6 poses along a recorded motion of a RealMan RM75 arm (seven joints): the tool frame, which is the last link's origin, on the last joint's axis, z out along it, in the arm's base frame.
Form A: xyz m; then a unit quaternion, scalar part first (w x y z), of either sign.
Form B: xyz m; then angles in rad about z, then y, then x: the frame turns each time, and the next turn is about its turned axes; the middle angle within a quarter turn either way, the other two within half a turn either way. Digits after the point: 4 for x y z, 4 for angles.
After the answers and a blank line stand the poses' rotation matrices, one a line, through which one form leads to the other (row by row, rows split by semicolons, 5 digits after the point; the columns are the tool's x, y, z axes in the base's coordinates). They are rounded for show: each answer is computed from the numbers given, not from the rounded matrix.
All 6 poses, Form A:
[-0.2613 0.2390 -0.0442 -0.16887 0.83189 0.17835 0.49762]
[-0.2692 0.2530 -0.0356 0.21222 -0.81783 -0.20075 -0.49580]
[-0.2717 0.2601 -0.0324 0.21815 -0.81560 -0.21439 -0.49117]
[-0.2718 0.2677 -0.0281 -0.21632 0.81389 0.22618 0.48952]
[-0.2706 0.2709 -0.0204 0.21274 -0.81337 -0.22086 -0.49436]
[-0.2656 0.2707 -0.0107 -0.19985 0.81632 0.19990 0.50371]
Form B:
[-0.2613 0.2390 -0.0442 0.2838 -1.0934 -2.9145]
[-0.2692 0.2530 -0.0356 0.2690 -1.1111 -2.8014]
[-0.2717 0.2601 -0.0324 0.3081 -1.1078 -2.8104]
[-0.2718 0.2677 -0.0281 0.3577 -1.1077 -2.8447]
[-0.2706 0.2709 -0.0204 0.3456 -1.1156 -2.8469]
[-0.2656 0.2707 -0.0107 0.2942 -1.1250 -2.8477]

0.44113 0.46480 0.76770; 0.12867 -0.87935 0.45847; 0.88817 -0.10346 -0.44771
0.42776 0.53880 0.72575; 0.11792 -0.82932 0.54618; 0.89617 -0.14806 -0.41829
0.42558 0.56401 0.70766; 0.13541 -0.81290 0.56645; 0.89473 -0.14524 -0.42233
0.41842 0.57996 0.69898; 0.15639 -0.80410 0.57356; 0.89469 -0.13068 -0.42715
0.41366 0.56962 0.71022; 0.14894 -0.81193 0.56444; 0.89817 -0.12770 -0.42070
0.41263 0.52770 0.74248; 0.12503 -0.84020 0.52767; 0.90228 -0.12490 -0.41267

